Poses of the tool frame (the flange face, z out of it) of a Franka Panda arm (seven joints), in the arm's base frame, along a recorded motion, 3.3 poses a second.
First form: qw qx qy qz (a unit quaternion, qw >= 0); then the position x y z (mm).
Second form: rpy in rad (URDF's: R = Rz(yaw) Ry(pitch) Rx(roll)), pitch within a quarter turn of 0, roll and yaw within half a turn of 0; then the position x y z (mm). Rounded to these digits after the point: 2 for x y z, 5 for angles.
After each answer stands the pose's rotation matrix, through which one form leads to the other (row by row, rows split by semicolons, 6 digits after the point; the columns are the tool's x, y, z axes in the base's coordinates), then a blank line. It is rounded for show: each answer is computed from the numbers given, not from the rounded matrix.
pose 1, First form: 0.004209, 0.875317, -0.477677, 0.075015, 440.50, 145.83, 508.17
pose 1, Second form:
-3.07665, -0.13576, -1.00352, 440.50, 145.83, 508.17
0.532395 -0.836869 0.127303; -0.835606 -0.543614 -0.079034; 0.135345 -0.064297 -0.988710

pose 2, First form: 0.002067, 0.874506, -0.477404, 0.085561, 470.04, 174.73, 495.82
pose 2, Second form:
-3.06252, -0.15221, -1.00543, 470.04, 174.73, 495.82
0.529530 -0.835339 0.147674; -0.834631 -0.544162 -0.085310; 0.151621 -0.078079 -0.985350

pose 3, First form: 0.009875, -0.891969, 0.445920, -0.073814, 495.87, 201.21, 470.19
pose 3, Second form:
-3.05741, -0.12318, -0.93237, 495.87, 201.21, 470.19
0.591413 -0.794036 0.140487; -0.796952 -0.602115 -0.048214; 0.122873 -0.083447 -0.988908

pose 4, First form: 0.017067, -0.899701, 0.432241, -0.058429, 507.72, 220.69, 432.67
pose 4, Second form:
-3.05995, -0.09051, -0.89943, 507.72, 220.69, 432.67
0.619507 -0.775781 0.119891; -0.779770 -0.625753 -0.019800; 0.090383 -0.081221 -0.992590

